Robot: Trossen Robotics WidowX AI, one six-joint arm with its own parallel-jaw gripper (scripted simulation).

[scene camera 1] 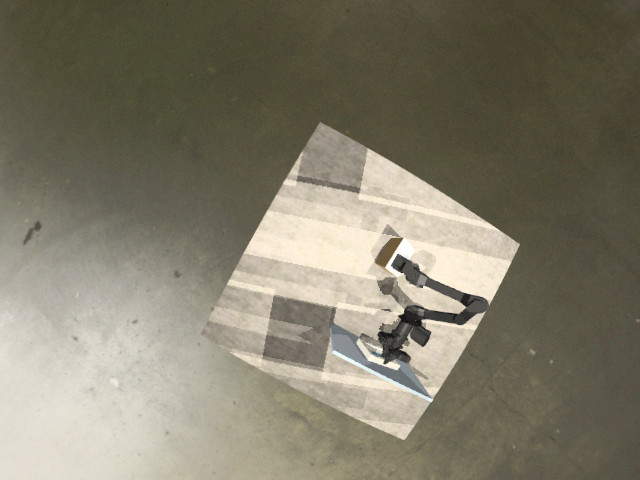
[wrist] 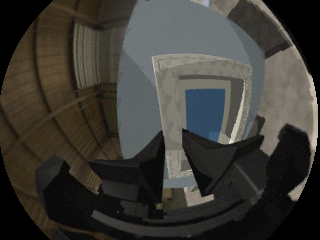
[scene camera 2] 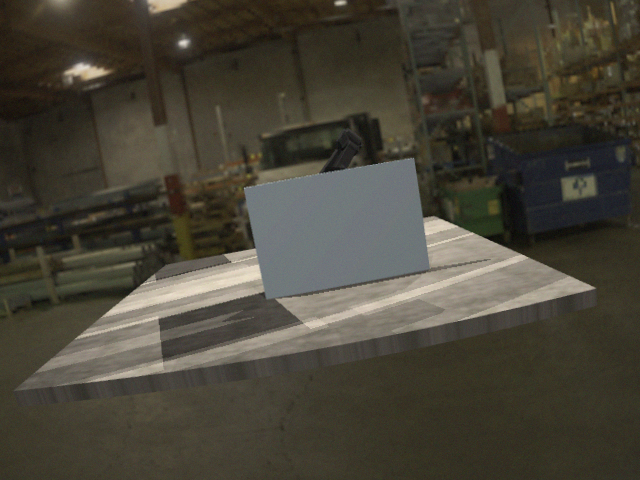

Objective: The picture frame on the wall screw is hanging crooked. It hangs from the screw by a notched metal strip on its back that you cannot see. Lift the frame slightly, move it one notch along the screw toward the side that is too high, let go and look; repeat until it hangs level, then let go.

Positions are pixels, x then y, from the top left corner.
my gripper: holds a picture frame point(wrist: 207, 95)
